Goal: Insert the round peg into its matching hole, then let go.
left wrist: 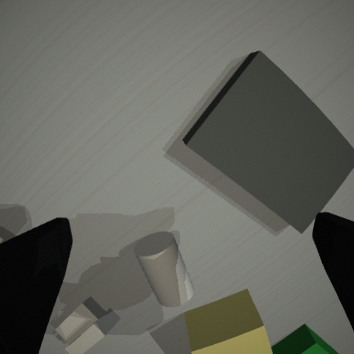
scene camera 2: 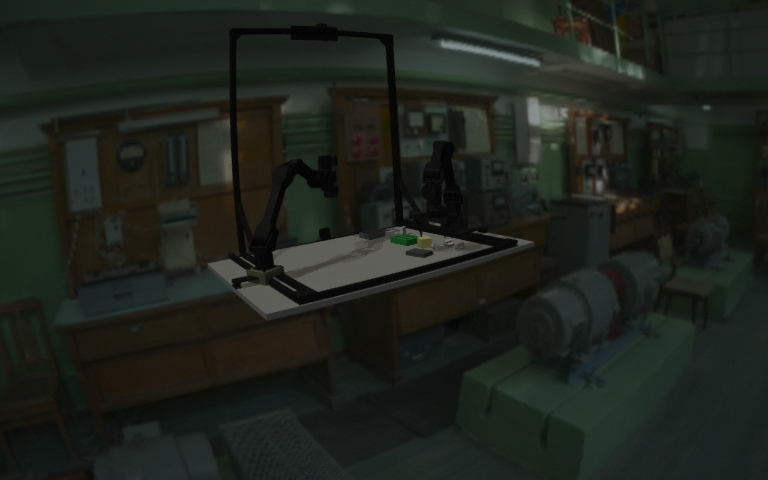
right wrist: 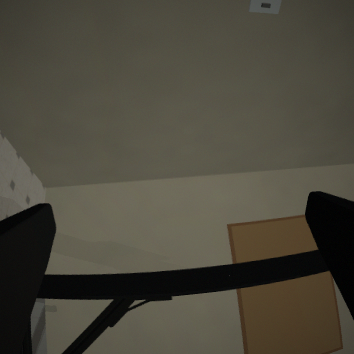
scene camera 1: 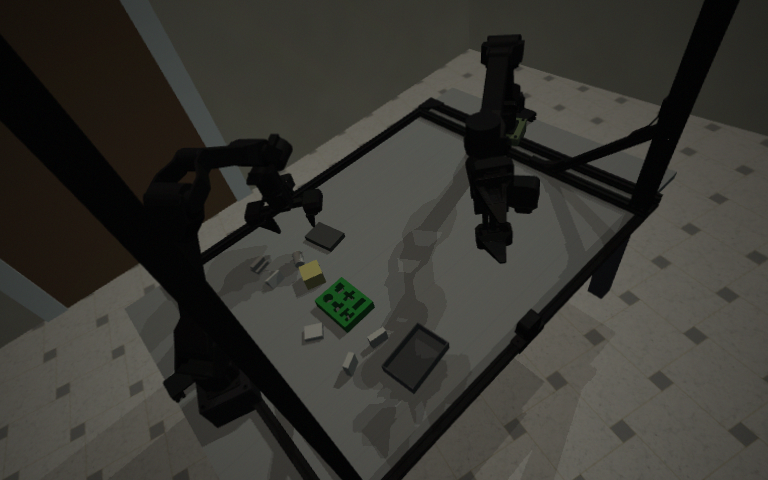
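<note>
The round peg [scene camera 1: 297,259] [left wrist: 167,272] is a pale grey cylinder that seems to lie on its side on the table, next to a yellow block [scene camera 1: 310,272] [scene camera 2: 424,242] [left wrist: 227,325]. The green board [scene camera 1: 363,314] [scene camera 2: 403,240] lies beyond that block; a corner shows in the left wrist view. Its round hole [scene camera 1: 327,297] looks dark and empty. My left gripper [scene camera 1: 295,227] [scene camera 2: 432,233] [left wrist: 196,229] is open and empty, above the table near the peg, which shows low between its fingers in the left wrist view. My right gripper [scene camera 1: 502,240] [right wrist: 182,211] is open and empty, raised far from the board.
A dark flat block [scene camera 1: 324,236] [scene camera 2: 419,253] [left wrist: 265,145] lies close to the left gripper. Pale pieces [scene camera 1: 260,264] [scene camera 1: 272,278] [left wrist: 80,325] lie left of the peg. Others [scene camera 1: 312,331] [scene camera 1: 377,337] [scene camera 1: 350,363] lie in front of the board. A dark tray [scene camera 1: 398,379] stands beside them.
</note>
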